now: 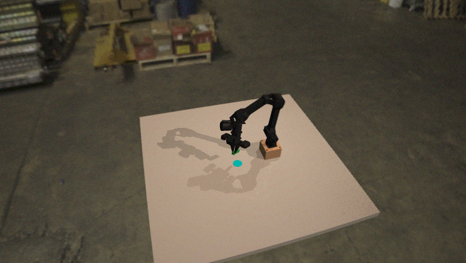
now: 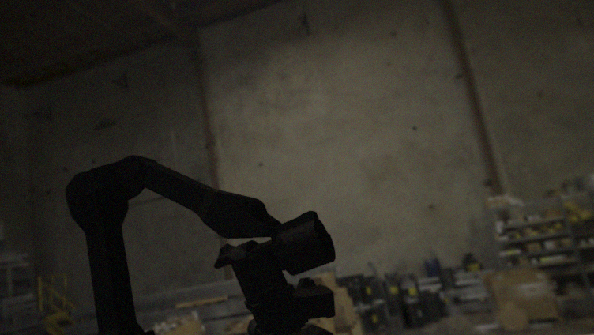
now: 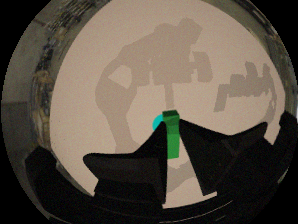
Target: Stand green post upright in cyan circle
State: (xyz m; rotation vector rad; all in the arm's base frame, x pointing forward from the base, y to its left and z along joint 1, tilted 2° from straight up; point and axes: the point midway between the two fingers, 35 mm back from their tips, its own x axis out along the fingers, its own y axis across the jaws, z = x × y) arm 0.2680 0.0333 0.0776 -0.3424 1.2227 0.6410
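Right now the cyan circle is 120 mm below my gripper tip, 30 mm behind it and 10 mm to the right of it. Round my gripper tip: green post: 20 mm behind, 10 mm to the right, 10 mm below.
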